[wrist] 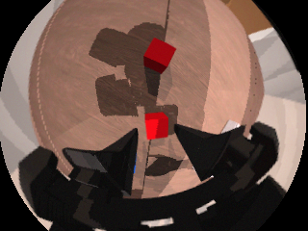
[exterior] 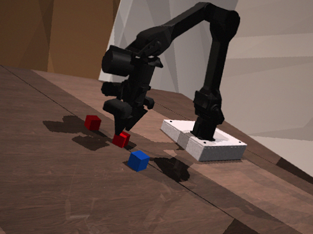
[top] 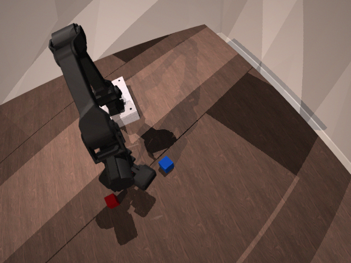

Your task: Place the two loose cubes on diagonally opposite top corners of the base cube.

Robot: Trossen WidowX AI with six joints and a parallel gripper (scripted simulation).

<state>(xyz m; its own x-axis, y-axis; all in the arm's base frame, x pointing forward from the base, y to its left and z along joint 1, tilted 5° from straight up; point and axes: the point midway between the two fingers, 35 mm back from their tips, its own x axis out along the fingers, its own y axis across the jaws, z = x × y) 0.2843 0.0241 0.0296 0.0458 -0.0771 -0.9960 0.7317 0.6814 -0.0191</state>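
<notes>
My gripper tip is 20 mm above the red cube. The rest, counted from my gripper tip: blue base cube (20 mm behind, 110 mm to the left, 20 mm below).
</notes>
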